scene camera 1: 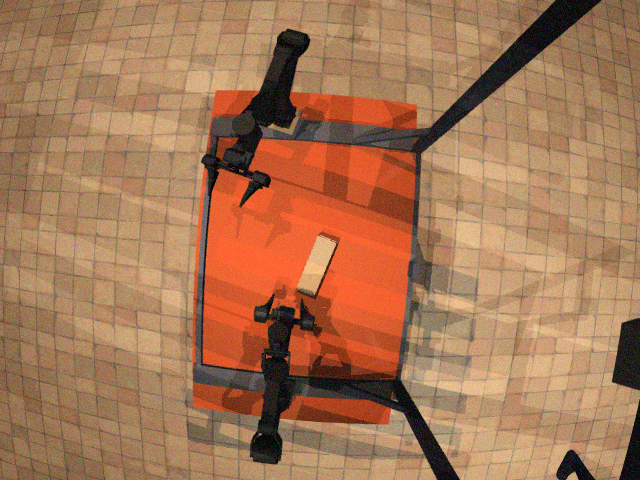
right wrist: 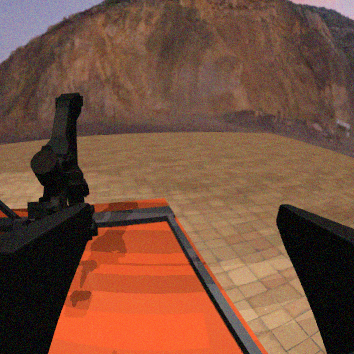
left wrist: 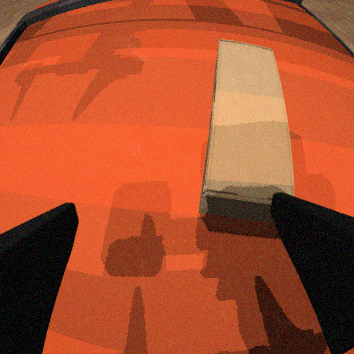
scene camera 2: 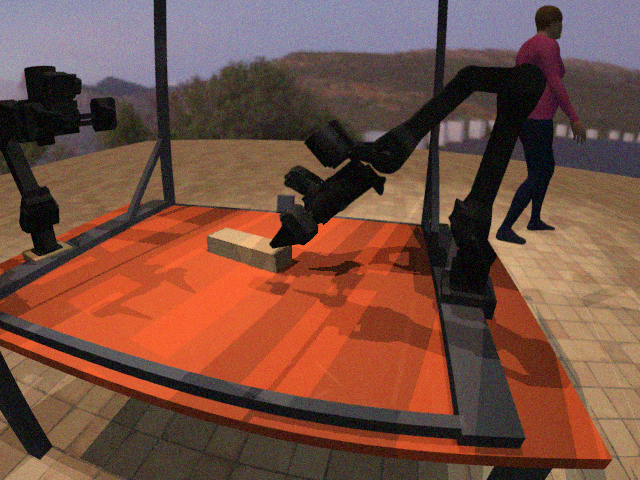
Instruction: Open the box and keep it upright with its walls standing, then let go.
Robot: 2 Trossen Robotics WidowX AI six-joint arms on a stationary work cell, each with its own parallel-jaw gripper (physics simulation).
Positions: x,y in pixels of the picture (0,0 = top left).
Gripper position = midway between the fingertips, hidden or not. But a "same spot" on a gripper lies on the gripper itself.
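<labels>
My right gripper (scene camera 1: 213,174) is visible in scene camera 1 and in scene camera 2, and (scene camera 2: 44,109) is the same spot on it. You'd also find the gripper in the right wrist view (186,214), but in the left wrist view it's out of frame.
</labels>
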